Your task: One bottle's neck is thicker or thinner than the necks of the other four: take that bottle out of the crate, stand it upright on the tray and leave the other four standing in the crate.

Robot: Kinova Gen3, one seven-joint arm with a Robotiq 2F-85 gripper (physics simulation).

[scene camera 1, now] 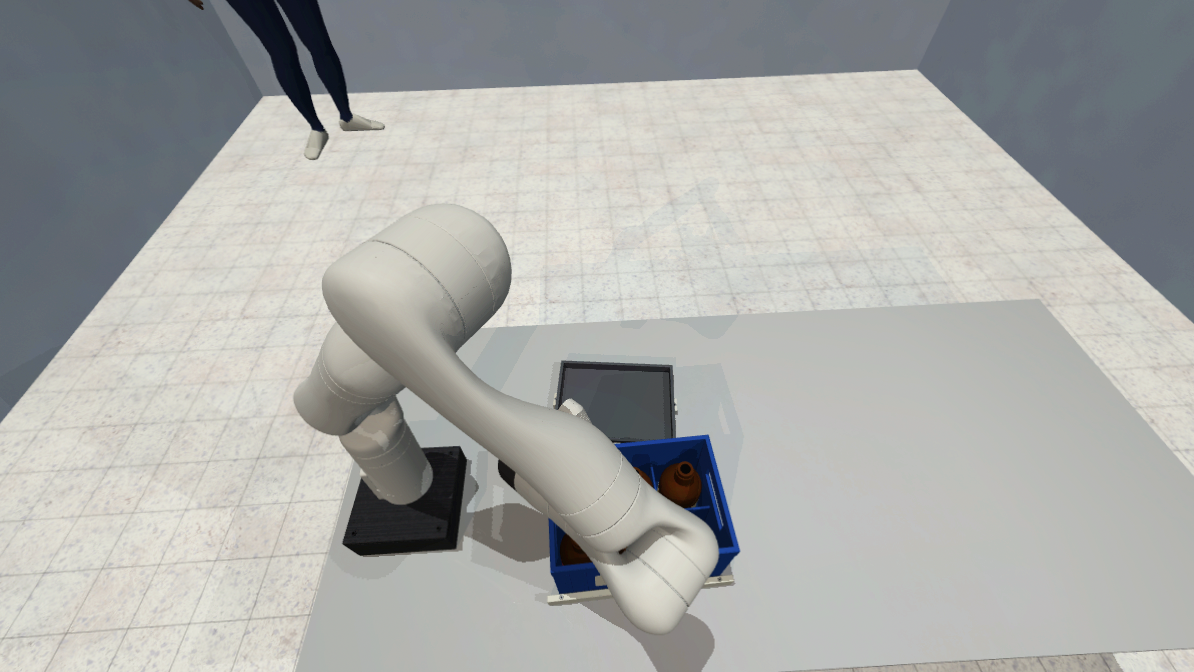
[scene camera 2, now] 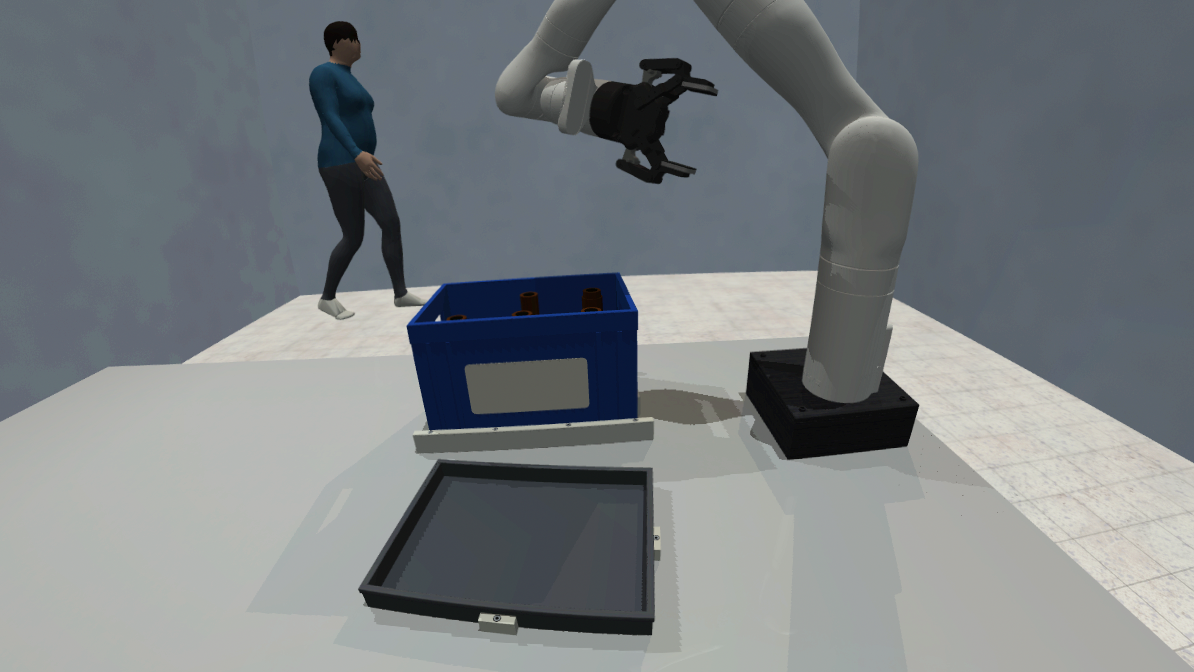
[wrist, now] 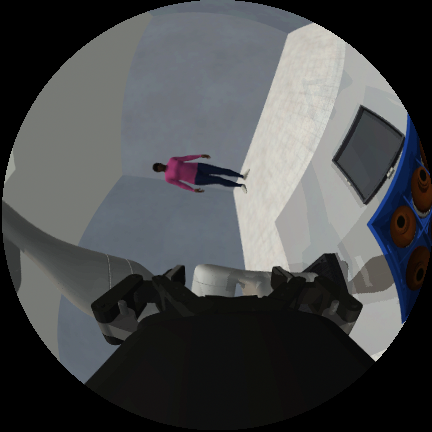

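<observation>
The blue crate stands upright on the table with brown bottles in it. One bottle shows clearly in scene camera 1; the arm covers most of the others. In scene camera 2 several necks show at the rim. The back right neck looks slightly wider than the back left neck, but most of each is hidden. Three bottles show at the wrist view's right edge. The tray is empty. My gripper is open and empty, high above the table, pointing sideways toward the arm's base side.
The arm's black base stands beside the crate. A pale rail lies between crate and tray. Small pale blocks sit at the tray's edges. The forearm hangs over the crate. People stand off the table, on the floor.
</observation>
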